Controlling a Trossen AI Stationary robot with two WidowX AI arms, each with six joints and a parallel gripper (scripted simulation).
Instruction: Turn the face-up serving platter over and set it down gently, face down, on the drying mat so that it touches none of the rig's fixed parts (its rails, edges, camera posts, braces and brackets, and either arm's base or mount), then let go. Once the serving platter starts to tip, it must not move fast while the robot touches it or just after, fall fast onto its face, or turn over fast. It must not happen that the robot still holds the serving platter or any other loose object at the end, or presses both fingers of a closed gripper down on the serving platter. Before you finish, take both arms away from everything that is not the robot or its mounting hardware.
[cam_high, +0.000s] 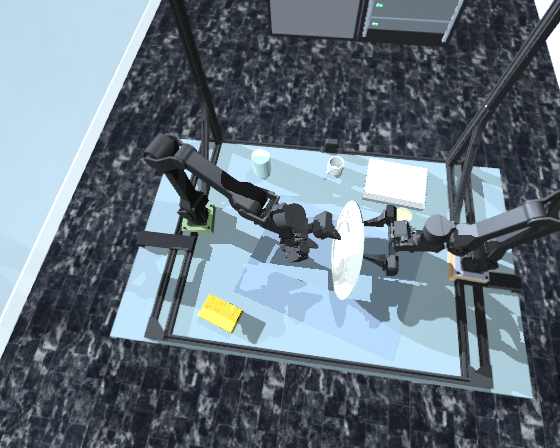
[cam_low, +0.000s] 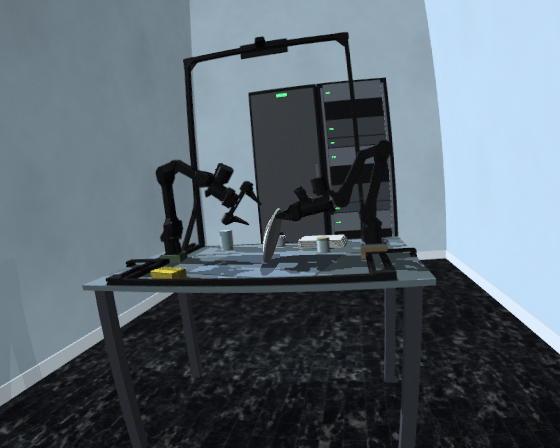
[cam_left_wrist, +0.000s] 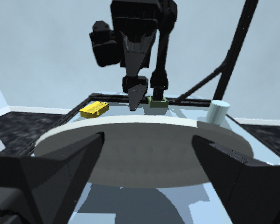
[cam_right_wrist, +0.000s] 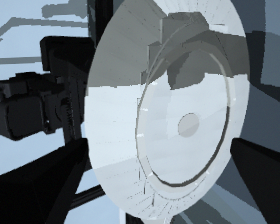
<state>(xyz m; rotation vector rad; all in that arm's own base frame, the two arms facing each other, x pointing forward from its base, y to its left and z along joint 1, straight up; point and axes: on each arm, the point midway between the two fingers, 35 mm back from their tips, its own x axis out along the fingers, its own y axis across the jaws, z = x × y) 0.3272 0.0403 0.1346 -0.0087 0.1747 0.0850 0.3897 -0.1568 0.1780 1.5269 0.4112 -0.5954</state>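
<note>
My right hand is 10 cm above the white oval serving platter, 7 cm to the right of it and 3 cm past it. Round my right hand: white folded stack 34 cm behind, 23 cm to the left, 19 cm below; then blue drying mat 22 cm below, 5 cm to the left, 1 cm ahead; then white mug 36 cm behind, 19 cm below, 1 cm to the left.
The white oval serving platter lies 10 mm ahead of my left hand, 70 mm to the right of it and 80 mm below it. Also, from my left hand: white folded stack 310 mm behind, 90 mm to the left, 170 mm below; blue drying mat 40 mm ahead, 90 mm to the right, 190 mm below; white mug 320 mm behind, 130 mm to the right, 160 mm below.
</note>
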